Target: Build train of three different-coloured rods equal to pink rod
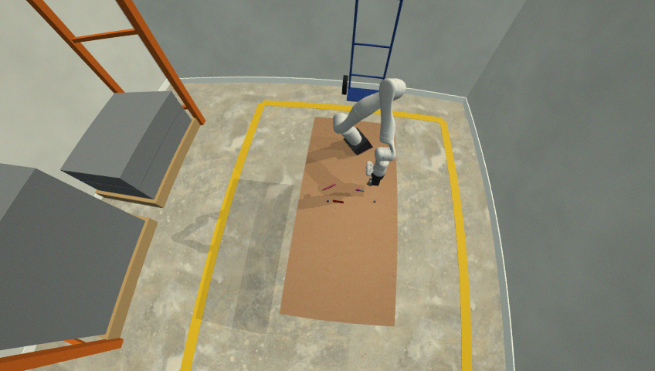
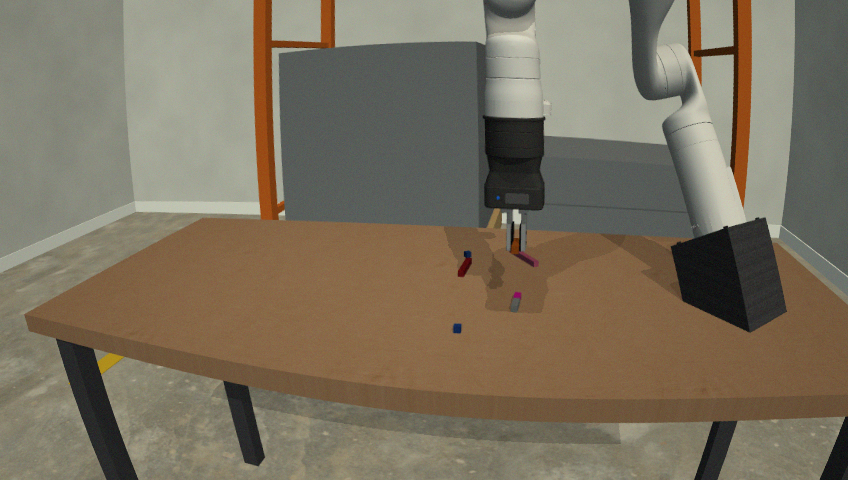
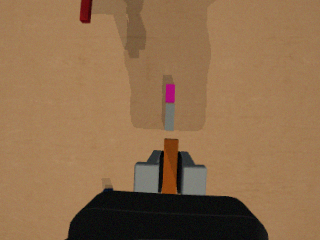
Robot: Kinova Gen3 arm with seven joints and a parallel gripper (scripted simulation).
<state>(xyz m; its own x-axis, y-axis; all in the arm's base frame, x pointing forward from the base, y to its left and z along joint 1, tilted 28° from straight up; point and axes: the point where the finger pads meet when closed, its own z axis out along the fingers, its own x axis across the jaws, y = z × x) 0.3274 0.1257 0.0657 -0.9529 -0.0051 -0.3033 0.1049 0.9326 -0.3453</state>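
The grey rod is 4 cm to the right of my hand and 12 cm below it. From my hand the other things lie so: red rod: 9 cm ahead, 19 cm to the right, 12 cm below; orange rod: 1 cm below; magenta rod: 1 cm behind, 6 cm to the right, 12 cm below.
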